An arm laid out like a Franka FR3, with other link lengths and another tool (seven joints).
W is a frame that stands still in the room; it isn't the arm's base.
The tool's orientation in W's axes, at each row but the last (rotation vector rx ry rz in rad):
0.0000, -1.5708, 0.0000
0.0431, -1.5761, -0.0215
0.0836, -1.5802, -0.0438
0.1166, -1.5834, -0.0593
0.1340, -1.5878, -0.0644
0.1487, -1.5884, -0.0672
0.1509, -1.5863, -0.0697
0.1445, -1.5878, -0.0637
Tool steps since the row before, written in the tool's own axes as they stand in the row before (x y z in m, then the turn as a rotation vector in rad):
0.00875, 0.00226, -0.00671, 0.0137, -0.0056, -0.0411
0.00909, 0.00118, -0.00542, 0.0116, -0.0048, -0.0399
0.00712, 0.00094, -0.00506, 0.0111, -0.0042, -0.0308
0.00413, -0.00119, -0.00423, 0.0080, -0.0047, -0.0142
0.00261, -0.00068, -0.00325, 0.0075, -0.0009, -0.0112
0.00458, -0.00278, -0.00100, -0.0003, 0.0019, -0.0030
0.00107, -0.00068, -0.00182, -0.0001, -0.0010, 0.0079
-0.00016, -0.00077, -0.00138, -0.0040, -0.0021, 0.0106
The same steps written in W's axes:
0.00671, 0.00226, 0.00875, 0.0411, -0.0056, 0.0137
0.00535, 0.00088, 0.00916, 0.0399, -0.0047, 0.0116
0.00497, 0.00049, 0.00723, 0.0308, -0.0043, 0.0111
0.00422, -0.00149, 0.00404, 0.0143, -0.0051, 0.0077
0.00323, -0.00086, 0.00258, 0.0111, -0.0014, 0.0076
0.00107, -0.00333, 0.00418, 0.0029, 0.0021, 0.0000
0.00184, -0.00073, 0.00101, -0.0078, -0.0014, -0.0004
0.00142, -0.00067, -0.00023, -0.0104, -0.0021, -0.0045

